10 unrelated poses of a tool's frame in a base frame.
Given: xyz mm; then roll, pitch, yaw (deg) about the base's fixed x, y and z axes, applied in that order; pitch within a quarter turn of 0, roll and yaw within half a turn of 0.
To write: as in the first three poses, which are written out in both.
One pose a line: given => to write
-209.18, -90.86, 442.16, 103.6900, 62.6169, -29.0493 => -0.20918, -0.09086, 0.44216, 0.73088, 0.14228, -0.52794, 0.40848
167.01, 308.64, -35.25, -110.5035, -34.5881, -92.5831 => 0.16701, 0.30864, -0.03525, -0.66457, 0.45002, -0.56217, 0.19947
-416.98, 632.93, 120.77, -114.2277, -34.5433, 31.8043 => -0.41698, 0.63293, 0.12077, -0.72703, -0.37475, -0.09772, 0.56696
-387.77, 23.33, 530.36, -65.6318, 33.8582, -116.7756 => -0.38777, 0.02333, 0.53036, -0.06335, 0.56980, -0.60198, 0.55582
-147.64, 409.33, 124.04, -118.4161, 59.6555, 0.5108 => -0.14764, 0.40933, 0.12404, -0.74636, 0.25130, 0.42925, 0.44220
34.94, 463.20, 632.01, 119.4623, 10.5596, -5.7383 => 0.03494, 0.46320, 0.63201, 0.86125, 0.00328, -0.10450, 0.49731
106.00, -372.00, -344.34, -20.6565, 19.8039, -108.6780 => 0.10600, -0.37200, -0.34434, 0.03449, 0.24213, -0.76943, 0.59005
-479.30, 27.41, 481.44, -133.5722, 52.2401, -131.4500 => -0.47930, 0.02741, 0.48144, -0.18106, 0.82356, -0.15628, 0.51433
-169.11, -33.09, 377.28, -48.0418, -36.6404, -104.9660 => -0.16911, -0.03309, 0.37728, -0.46306, 0.13167, -0.76568, 0.42657
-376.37, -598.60, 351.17, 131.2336, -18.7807, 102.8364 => -0.37637, -0.59860, 0.35117, 0.61305, 0.66045, 0.41107, 0.13784
